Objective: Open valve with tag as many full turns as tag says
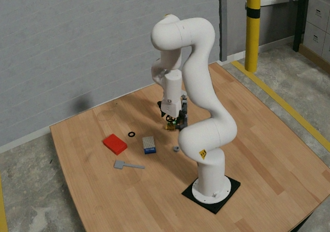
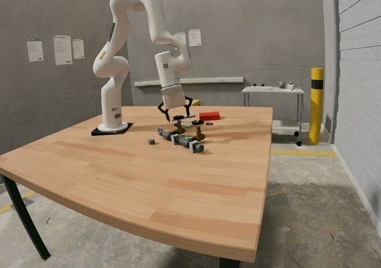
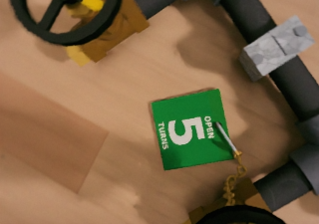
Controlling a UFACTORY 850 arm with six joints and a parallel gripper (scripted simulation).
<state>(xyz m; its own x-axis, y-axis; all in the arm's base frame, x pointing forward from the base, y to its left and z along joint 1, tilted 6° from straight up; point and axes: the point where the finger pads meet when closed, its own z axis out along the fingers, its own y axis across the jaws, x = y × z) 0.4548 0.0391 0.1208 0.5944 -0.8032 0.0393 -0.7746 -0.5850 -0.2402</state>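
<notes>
Right now the green tag is 5 cm ahead of my hand, 3 cm to the right of it and 9 cm below it. The rest, counted from my hand: red block: 33 cm to the left, 8 cm below; then grey paddle-shaped tool: 16 cm behind, 30 cm to the left, 9 cm below; then blue-and-grey box: 7 cm behind, 15 cm to the left, 8 cm below.
</notes>
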